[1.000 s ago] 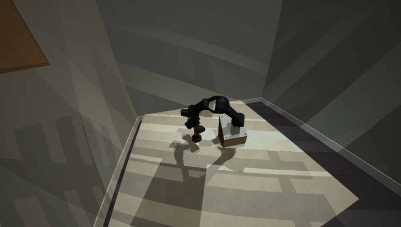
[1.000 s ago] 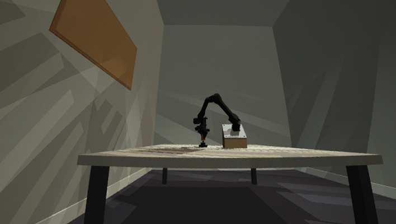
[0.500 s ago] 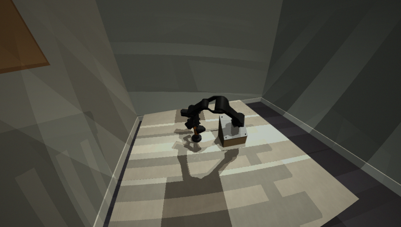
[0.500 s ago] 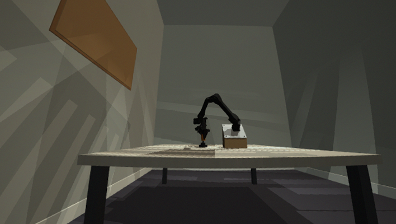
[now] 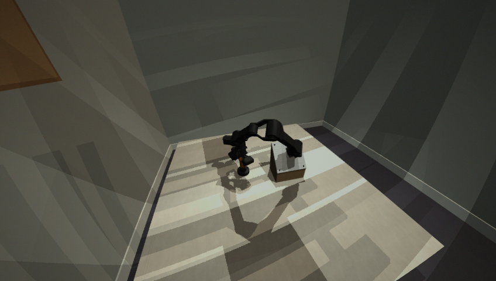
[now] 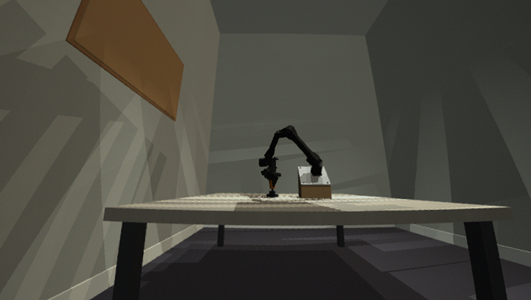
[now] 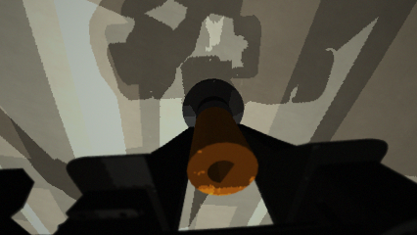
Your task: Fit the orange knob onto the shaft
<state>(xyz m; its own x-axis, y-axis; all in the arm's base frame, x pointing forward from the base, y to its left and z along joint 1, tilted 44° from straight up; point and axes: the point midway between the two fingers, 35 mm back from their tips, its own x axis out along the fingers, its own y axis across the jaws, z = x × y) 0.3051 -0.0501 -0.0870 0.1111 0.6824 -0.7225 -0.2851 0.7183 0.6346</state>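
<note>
Now: gripper tip 2 cm below the orange knob. The rest, counted from my gripper tip: dark round pedestal: 4 cm below.
</note>
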